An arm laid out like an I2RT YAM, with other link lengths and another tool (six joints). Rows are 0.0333 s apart.
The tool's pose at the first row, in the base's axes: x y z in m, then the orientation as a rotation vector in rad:
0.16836 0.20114 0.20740 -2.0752 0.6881 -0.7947
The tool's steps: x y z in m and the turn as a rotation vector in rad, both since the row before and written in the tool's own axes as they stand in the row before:
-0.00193 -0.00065 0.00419 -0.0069 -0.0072 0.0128
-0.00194 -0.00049 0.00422 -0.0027 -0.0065 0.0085
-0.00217 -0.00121 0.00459 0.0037 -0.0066 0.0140
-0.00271 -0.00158 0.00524 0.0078 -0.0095 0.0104
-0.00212 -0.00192 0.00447 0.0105 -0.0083 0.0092
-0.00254 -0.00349 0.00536 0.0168 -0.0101 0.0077
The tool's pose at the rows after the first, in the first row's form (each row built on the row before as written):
0.17028 0.20484 0.20531 -2.0769 0.7004 -0.7783
0.17216 0.20848 0.20306 -2.0767 0.7066 -0.7659
0.17428 0.21285 0.20116 -2.0680 0.7149 -0.7517
0.17658 0.21814 0.19915 -2.0580 0.7159 -0.7373
0.17877 0.22284 0.19801 -2.0459 0.7150 -0.7255
0.18163 0.22909 0.19773 -2.0292 0.7084 -0.7140

